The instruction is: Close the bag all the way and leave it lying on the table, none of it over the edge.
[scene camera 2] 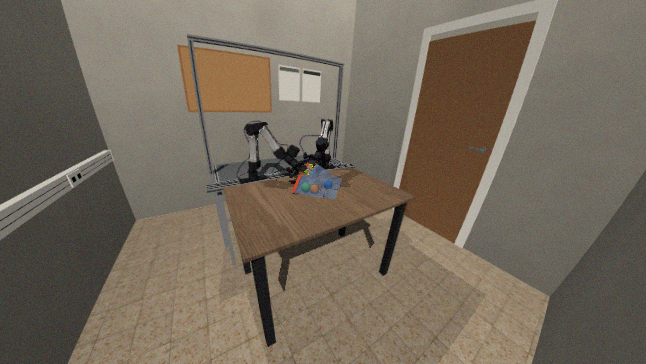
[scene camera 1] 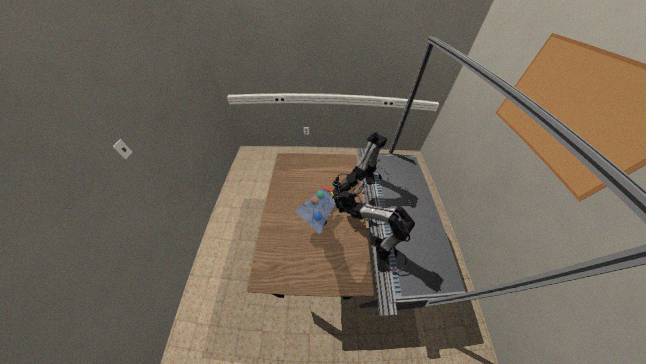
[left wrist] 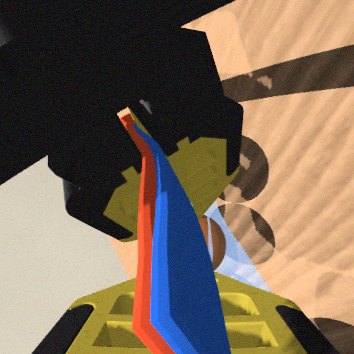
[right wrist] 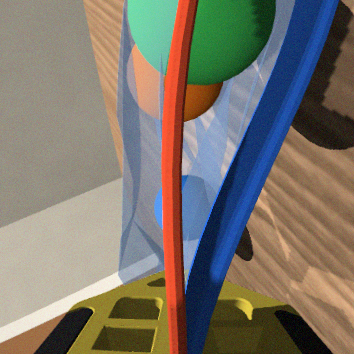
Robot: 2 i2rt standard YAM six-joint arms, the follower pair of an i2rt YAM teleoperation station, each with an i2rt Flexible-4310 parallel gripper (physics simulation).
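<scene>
The translucent blue bag [scene camera 1: 306,212] [scene camera 2: 320,176] lies on the wooden table [scene camera 1: 290,265] [scene camera 2: 270,220]. Its mouth has a red strip [scene camera 2: 297,183] [left wrist: 144,215] [right wrist: 172,150] and a blue strip [left wrist: 182,260] [right wrist: 257,130]. In the right wrist view the strips stand apart higher up and meet at the fingers. My left gripper [scene camera 2: 311,166] [left wrist: 182,276] is shut on both strips. My right gripper [scene camera 2: 305,171] [right wrist: 181,280] is shut on the strips close by; it shows large in the left wrist view. Arms hide the pinched mouth in scene camera 1.
Inside the bag are a green ball [scene camera 1: 321,194] [scene camera 2: 305,187] [right wrist: 225,45], an orange ball [scene camera 1: 315,200] [scene camera 2: 314,188] [right wrist: 200,102] and a blue ball [scene camera 1: 318,216] [scene camera 2: 328,184]. The two arms are close together. The metal station frame [scene camera 1: 413,95] stands behind them.
</scene>
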